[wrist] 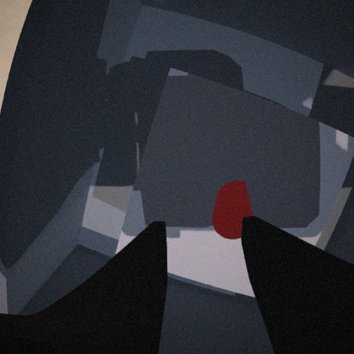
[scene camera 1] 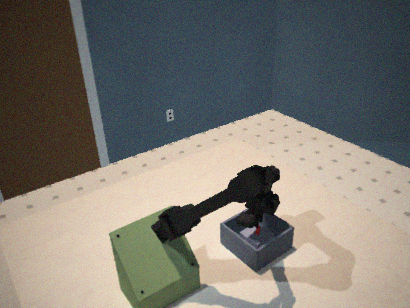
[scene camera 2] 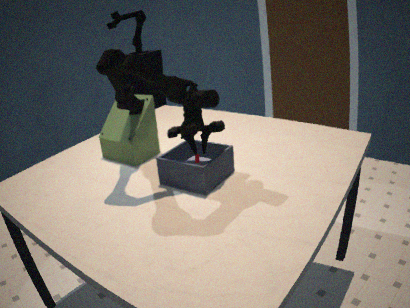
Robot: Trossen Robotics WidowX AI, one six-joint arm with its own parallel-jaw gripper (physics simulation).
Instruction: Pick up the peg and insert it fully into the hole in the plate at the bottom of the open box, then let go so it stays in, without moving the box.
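Frame: origin at the arm's base, x ahead, y left, z up, level; centimetres.
Seen in the pictures: gripper, fingertip midpoint: (scene camera 1: 258, 224) (scene camera 2: 200, 154); arm's base, origin of the base link: (scene camera 1: 164, 229) (scene camera 2: 137, 107).
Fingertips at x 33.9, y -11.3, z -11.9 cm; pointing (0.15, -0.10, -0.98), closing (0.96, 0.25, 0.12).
Offsets run from my fingertips to a thing's top centre. Level surfaces: height alone.
The red peg {dy -0.4, dx -1.2, dz -0.1 cm} (scene camera 1: 258, 230) (scene camera 2: 197, 158) (wrist: 232, 212) stands roughly upright at the pale plate {dy -0.4, dx -1.3, dz -2.8 cm} (scene camera 1: 247, 232) (wrist: 210, 260) inside the open grey box {dy -0.5, dx -1.6, dz +0.9 cm} (scene camera 1: 240, 246) (scene camera 2: 182, 175). How deep the peg sits in the hole cannot be made out. My gripper (scene camera 2: 200, 153) (wrist: 204, 231) points down into the box, its fingers partly apart. In the wrist view the peg shows by the tip of the right finger, with a gap to the left finger; it is not clamped. The hole itself is hidden.
The box walls surround the gripper's fingertips closely. A green slanted block (scene camera 1: 145, 255) (scene camera 2: 131, 142) stands on the table {dz -8.9 cm} (scene camera 2: 240, 220) beside the box, under the arm's base end. The arm's shadow falls across the table and over much of the plate.
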